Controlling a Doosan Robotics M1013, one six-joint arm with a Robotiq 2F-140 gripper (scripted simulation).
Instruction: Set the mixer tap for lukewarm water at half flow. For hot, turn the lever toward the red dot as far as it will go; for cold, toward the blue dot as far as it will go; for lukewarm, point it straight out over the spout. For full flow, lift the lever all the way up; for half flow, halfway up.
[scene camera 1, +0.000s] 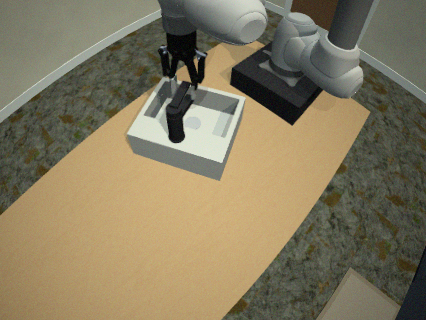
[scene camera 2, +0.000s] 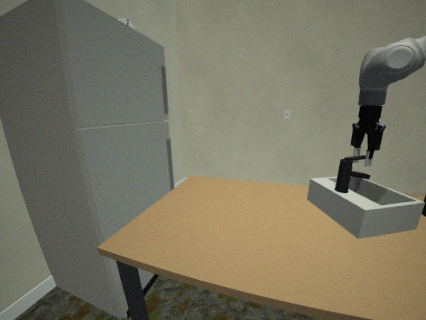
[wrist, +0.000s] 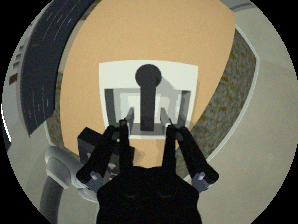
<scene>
In view: the gripper (scene camera 1: 184, 94), a lever (wrist: 147, 83) and a white sink (scene camera 2: 362, 217).
The gripper also shows in scene camera 2 (scene camera 2: 361, 164) and in the wrist view (wrist: 147, 113). The white sink shows as well in the wrist view (wrist: 120, 75).
</scene>
